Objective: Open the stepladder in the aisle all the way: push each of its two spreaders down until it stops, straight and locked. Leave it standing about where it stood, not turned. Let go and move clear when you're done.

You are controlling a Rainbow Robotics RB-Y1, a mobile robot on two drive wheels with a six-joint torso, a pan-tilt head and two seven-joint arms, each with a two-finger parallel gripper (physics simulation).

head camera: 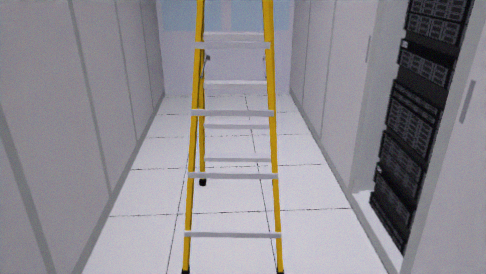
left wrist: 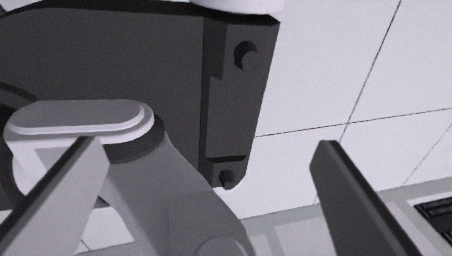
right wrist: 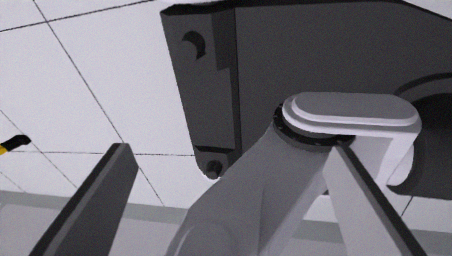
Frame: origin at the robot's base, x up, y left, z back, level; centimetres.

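Seen in the pictures: left gripper, fingertip midpoint: [left wrist: 211, 151]; right gripper, fingertip midpoint: [right wrist: 229, 157].
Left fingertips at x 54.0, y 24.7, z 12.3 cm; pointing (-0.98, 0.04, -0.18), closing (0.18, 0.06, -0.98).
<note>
Offsets run from my left fingertips to a thing's top centre. "spot": to the spot under its first point.
The stepladder [head camera: 273, 150] stands upright in the aisle in the head view, with yellow rails, grey steps and black feet. Its rear rails stand behind the front ones. A small grey spreader {spot: dx +53.2, dy +2.9, dz -168.1 cm} [head camera: 205, 61] shows by the left rails between the upper steps. Part of the other spreader [head camera: 265, 61] shows beside the right rail; how far each is bent is too small to tell. A ladder foot {dx -50.9, dy +12.6, dz -125.4 cm} [right wrist: 19, 140] shows at the left edge of the right wrist view. My left gripper [left wrist: 211, 151] and my right gripper [right wrist: 229, 157] are open and empty, away from the ladder.
White cabinets [head camera: 45, 100] line the left side of the aisle. On the right, an open rack holds dark servers {spot: dx +26.1, dy -101.4, dz -161.9 cm} [head camera: 412, 120], beside a cabinet door with a grey handle {spot: dx +51.9, dy -98.2, dz -118.4 cm} [head camera: 467, 101]. My dark mobile base [left wrist: 125, 60] [right wrist: 310, 50] shows beneath both wrists.
</note>
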